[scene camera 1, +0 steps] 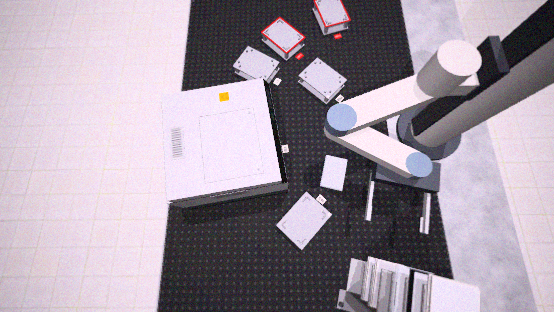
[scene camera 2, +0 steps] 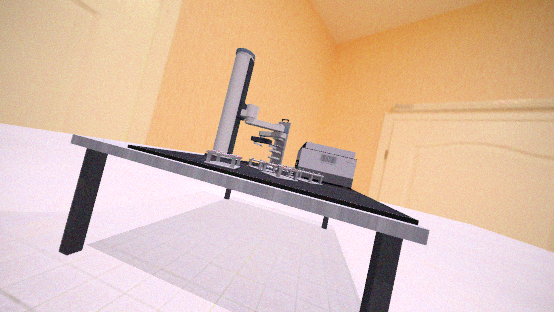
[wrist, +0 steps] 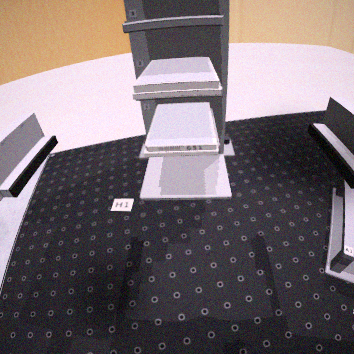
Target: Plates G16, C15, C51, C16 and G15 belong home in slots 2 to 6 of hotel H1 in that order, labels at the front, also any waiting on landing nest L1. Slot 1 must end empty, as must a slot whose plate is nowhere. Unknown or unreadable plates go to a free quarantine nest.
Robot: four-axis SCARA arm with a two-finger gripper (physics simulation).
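Frame: origin at the arm's base, x down, y left, z ahead, level; centimetres.
Where they show: gripper, fingertip midpoint: (scene camera 1: 395, 226) (wrist: 176, 114); arm's base at its link origin: (scene camera 1: 426, 131).
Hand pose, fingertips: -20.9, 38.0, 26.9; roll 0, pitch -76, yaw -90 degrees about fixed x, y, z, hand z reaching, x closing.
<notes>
Things, the pixels of their top centre, and the offset from my fingertips, as dx, dy, dz. "pt": a spot on its surface instead. Level surfaces: height alone.
- hotel at a spot on its surface: (wrist: 175, 42) pt -0.8, +22.4, +4.5
- second white plate at its top centre: (wrist: 177, 66) (scene camera 1: 389, 286) +1.3, +16.1, +3.4
- shelf at a spot on its surface: (wrist: 172, 22) pt -3.9, +11.9, +2.4
- white device at its top centre: (scene camera 1: 218, 135) (scene camera 2: 324, 148) -5.5, -27.8, +52.6
- black mat at its surface level: dx +19.6
- nest at its top centre: (scene camera 1: 304, 219) +14.0, -3.0, +25.6
- white rectangular piece at its top centre: (scene camera 1: 334, 172) +18.2, -20.9, +12.9
- H1 tag at its top centre: (wrist: 121, 204) +19.6, +13.5, -7.4
My gripper (scene camera 1: 396, 226) (scene camera 2: 262, 142) (wrist: 176, 114) is open and empty, its fingers wide apart, in front of hotel H1 and short of its plates. The hotel (wrist: 175, 42) (scene camera 1: 455, 295) (scene camera 2: 283, 140) is a grey tower. In the wrist view a white plate (wrist: 182, 125) lies at its lowest level; its front label looks like G51, blurred. A second white plate (wrist: 177, 76) lies on the shelf above; no label is readable on it. The shelf (wrist: 172, 22) above that shows no plate. Higher levels are out of the wrist view. I cannot tell which nest is L1.
A white device (scene camera 1: 230, 145) (scene camera 2: 327, 165) stands on the black mat (scene camera 1: 225, 260). Two red-edged nests (scene camera 1: 283, 36) (scene camera 1: 332, 12) and two plain nests (scene camera 1: 256, 65) (scene camera 1: 322, 80) stand beyond it. Another nest (scene camera 1: 304, 220) and a white rectangular piece (scene camera 1: 333, 173) lie nearer the arm. The H1 tag (wrist: 122, 204) is left.
</notes>
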